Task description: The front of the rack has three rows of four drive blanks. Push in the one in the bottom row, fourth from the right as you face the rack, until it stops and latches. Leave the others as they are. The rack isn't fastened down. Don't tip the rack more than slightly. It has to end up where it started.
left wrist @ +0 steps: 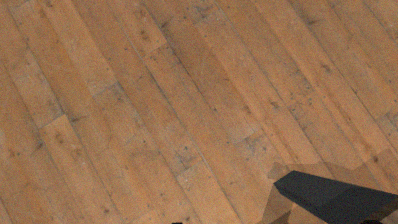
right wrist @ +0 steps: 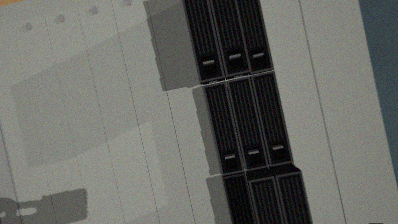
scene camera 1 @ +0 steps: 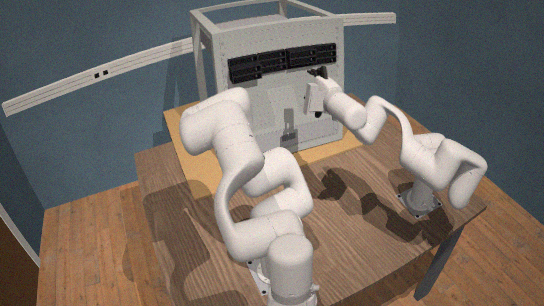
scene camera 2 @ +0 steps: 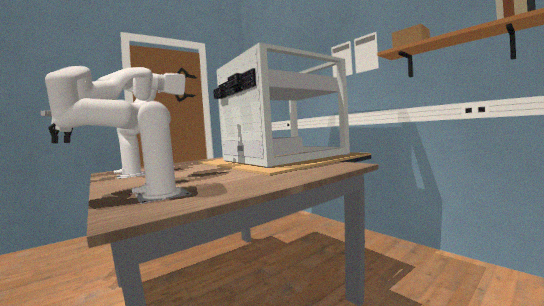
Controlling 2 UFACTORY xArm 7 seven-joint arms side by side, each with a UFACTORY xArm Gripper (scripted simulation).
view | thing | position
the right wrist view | rack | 109,112
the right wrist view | drive blank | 217,99
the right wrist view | drive blank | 264,85
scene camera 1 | rack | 277,99
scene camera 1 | yellow board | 203,173
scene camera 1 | table leg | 445,249
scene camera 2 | rack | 252,105
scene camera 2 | yellow board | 277,169
